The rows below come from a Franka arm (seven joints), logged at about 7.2 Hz.
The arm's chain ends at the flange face. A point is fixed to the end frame.
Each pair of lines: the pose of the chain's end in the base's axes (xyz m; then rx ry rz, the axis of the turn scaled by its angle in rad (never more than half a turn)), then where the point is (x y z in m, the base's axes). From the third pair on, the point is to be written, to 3 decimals.
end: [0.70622, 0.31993, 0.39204, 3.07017, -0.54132, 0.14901]
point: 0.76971 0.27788 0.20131
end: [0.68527, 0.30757, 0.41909, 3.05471, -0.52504, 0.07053]
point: 0.73889 0.26360 0.22578
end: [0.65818, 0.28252, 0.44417, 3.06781, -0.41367, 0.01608]
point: 0.708 0.242 0.249
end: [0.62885, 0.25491, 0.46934, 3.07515, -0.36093, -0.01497]
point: 0.676 0.217 0.273
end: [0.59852, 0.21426, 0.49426, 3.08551, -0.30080, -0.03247]
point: 0.644 0.179 0.297
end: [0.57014, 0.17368, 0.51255, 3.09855, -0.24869, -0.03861]
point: 0.616 0.142 0.315
